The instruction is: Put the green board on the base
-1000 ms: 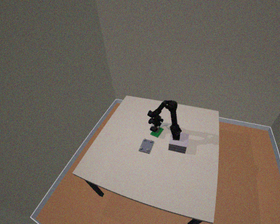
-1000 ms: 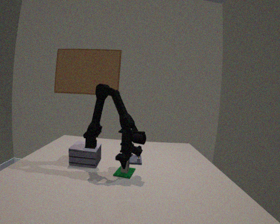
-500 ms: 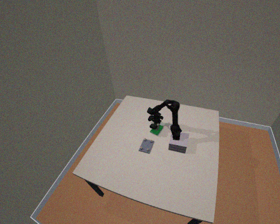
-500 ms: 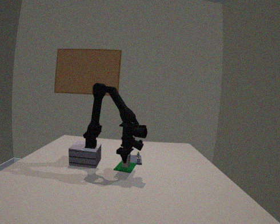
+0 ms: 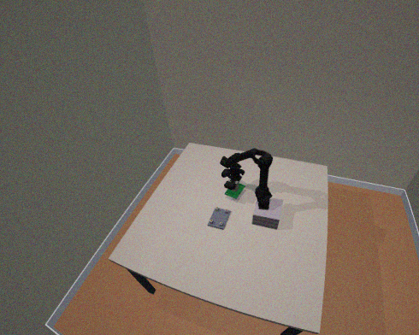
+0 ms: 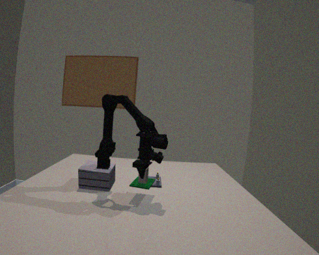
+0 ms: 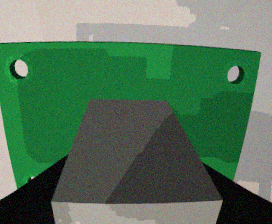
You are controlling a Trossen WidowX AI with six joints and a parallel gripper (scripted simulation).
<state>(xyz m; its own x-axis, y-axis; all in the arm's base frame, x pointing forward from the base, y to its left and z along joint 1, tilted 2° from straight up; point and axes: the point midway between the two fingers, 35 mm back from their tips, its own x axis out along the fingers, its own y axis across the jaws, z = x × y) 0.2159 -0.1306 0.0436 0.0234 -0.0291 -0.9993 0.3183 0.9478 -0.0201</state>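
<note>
Now: gripper tip 7 cm short of the grey base, 21 cm to the right of it and 10 cm above it. From my gripper tip the other things lie so: green board 1 cm below.
</note>
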